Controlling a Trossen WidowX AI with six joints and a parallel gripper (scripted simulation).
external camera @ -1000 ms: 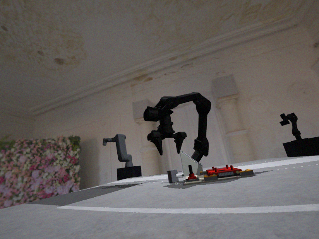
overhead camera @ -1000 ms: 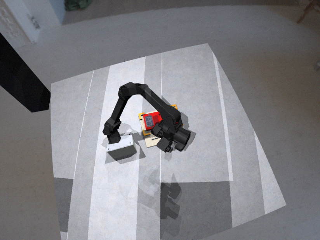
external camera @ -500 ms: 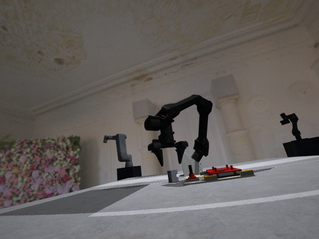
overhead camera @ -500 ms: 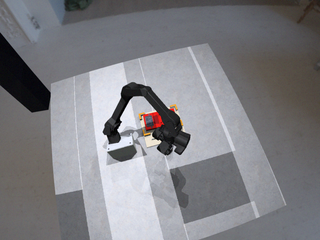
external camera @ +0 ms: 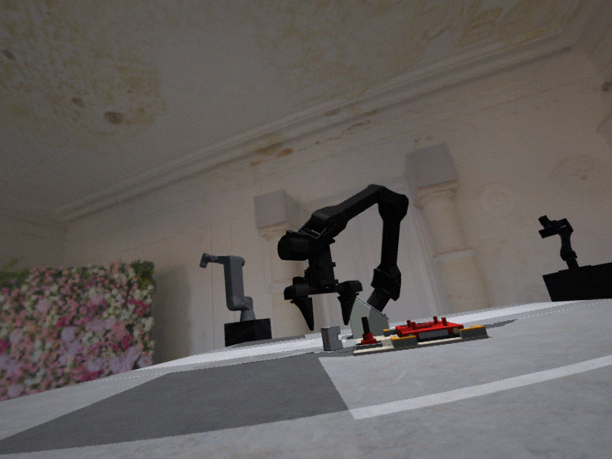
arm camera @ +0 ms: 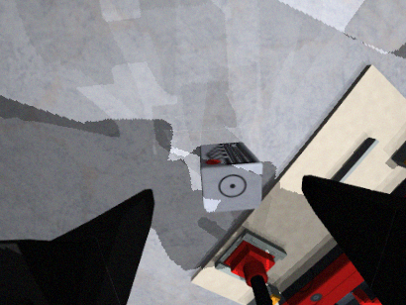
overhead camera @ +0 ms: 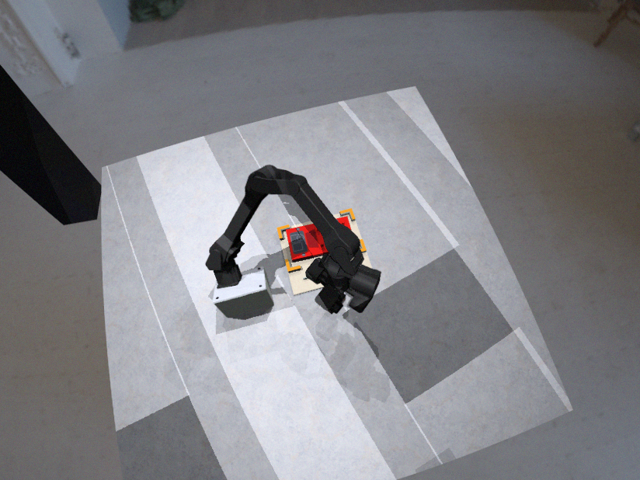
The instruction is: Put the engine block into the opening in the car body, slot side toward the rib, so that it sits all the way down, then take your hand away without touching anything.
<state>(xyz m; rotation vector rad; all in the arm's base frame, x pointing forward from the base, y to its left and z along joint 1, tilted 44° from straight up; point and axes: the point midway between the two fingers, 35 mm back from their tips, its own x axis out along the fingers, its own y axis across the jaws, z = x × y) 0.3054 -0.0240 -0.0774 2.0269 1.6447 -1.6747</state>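
The grey engine block lies 20 mm below my gripper tip and 10 mm to the left of it.
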